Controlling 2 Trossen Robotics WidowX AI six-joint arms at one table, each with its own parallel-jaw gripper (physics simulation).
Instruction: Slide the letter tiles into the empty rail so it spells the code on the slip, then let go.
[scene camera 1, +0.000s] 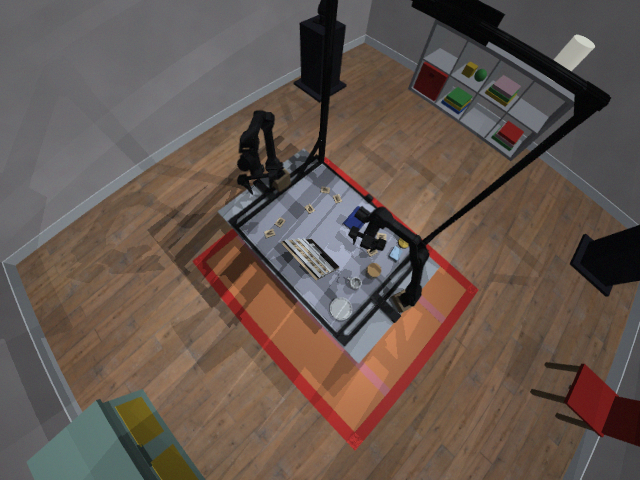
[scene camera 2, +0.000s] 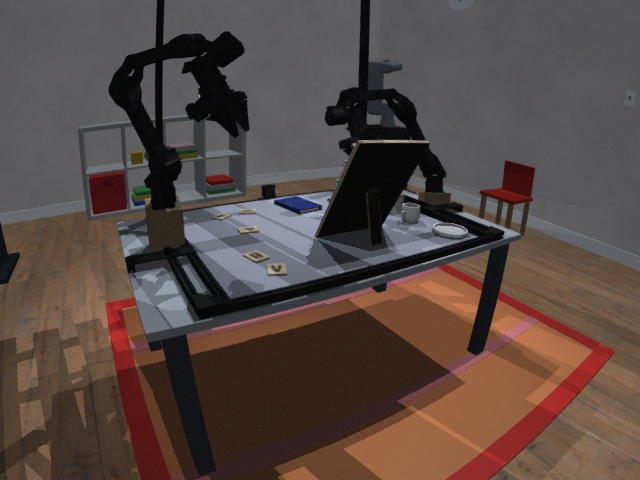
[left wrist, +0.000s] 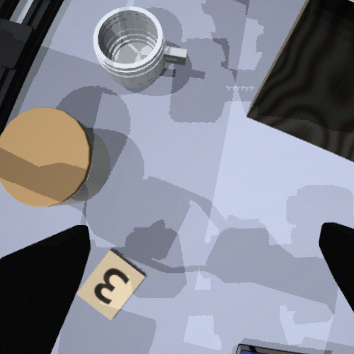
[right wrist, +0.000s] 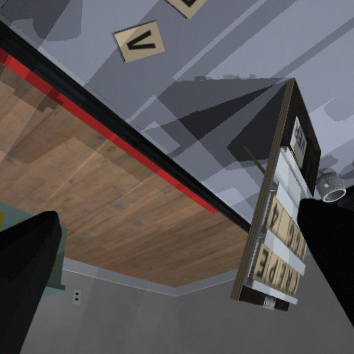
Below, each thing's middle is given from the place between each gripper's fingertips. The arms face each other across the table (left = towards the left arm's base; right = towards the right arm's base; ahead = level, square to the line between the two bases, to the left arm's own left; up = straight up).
Labels:
My left hand is 140 mm above the tan-lidded container (left wrist: 58, 160) and 130 mm to the right of it. Also, from my left hand: dark board with rail (right wrist: 286, 176): 210 mm ahead, 150 mm to the right, 20 mm below.
My right gripper is now 37 cm to the right of the dark board with rail and 17 cm above it. From my right hand the other things lie so: tan-lidded container (21 cm behind, 65 cm to the left, 29 cm below).

